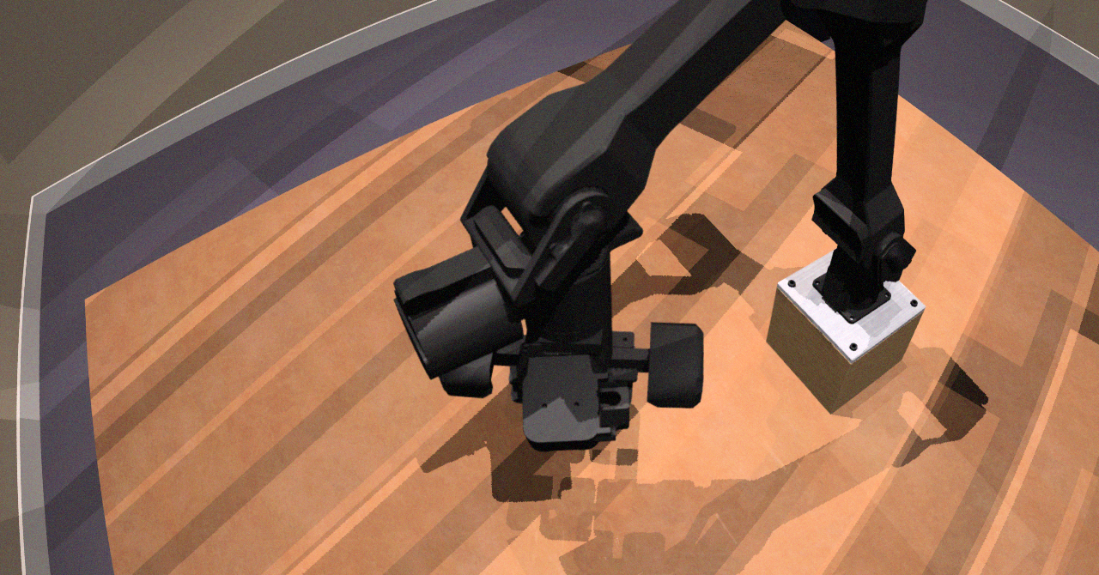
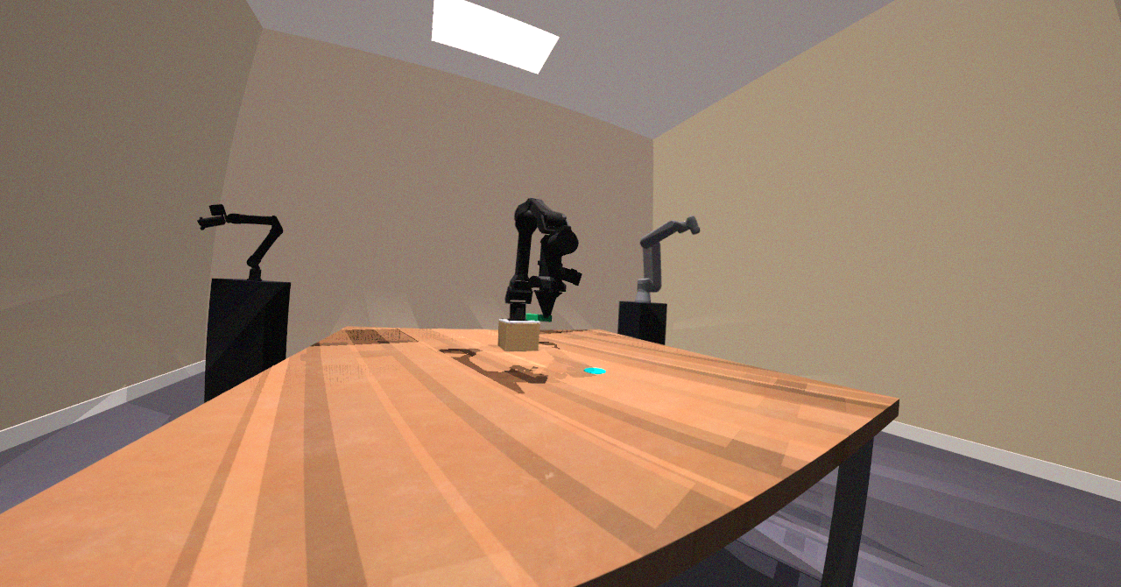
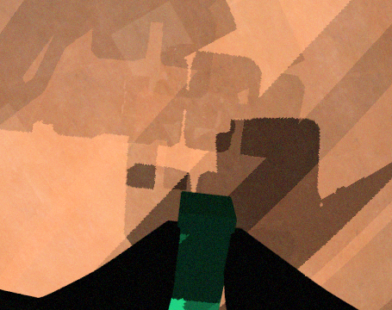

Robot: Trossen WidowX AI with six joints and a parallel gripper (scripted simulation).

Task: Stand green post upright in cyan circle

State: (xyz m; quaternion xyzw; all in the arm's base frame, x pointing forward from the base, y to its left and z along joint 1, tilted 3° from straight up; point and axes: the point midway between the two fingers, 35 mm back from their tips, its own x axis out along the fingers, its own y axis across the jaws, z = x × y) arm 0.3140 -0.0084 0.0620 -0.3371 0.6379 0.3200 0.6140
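The cyan circle lies 140 mm to the left of my gripper tip, 140 mm below it and 20 mm ahead of it. The rest, counted from my gripper tip: green post (20 mm to the right, 10 mm behind).
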